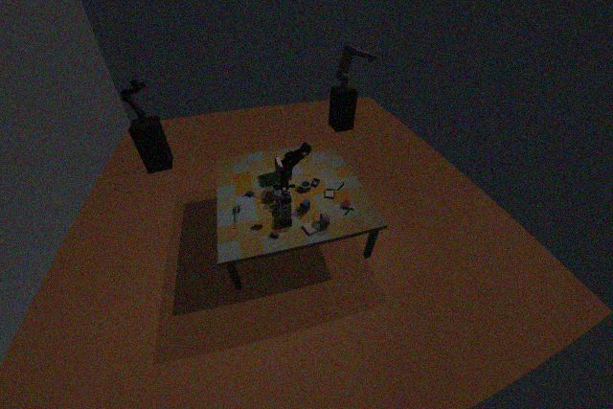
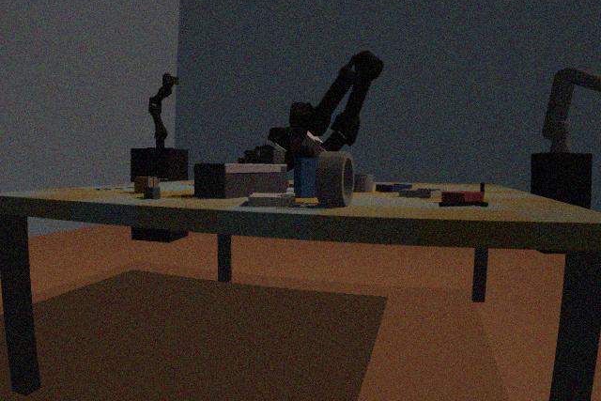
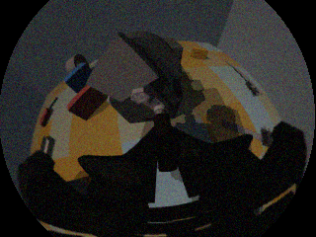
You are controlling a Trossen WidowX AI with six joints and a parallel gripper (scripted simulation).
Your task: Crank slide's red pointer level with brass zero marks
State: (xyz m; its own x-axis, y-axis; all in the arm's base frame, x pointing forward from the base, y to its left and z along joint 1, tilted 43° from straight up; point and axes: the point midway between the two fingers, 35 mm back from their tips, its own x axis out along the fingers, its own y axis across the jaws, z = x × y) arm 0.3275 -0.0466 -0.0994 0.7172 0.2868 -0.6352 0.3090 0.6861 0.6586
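Right now the red pointer is 12 cm ahead of my gripper tip, 2 cm to the right of it and 4 cm above it. From my gripper tip the other things lie so: blue block (17 cm ahead, 13 cm to the left); yellow block (21 cm ahead, 27 cm to the right, 2 cm below); dark crank handle (2 cm behind, 1 cm to the left, 2 cm above).
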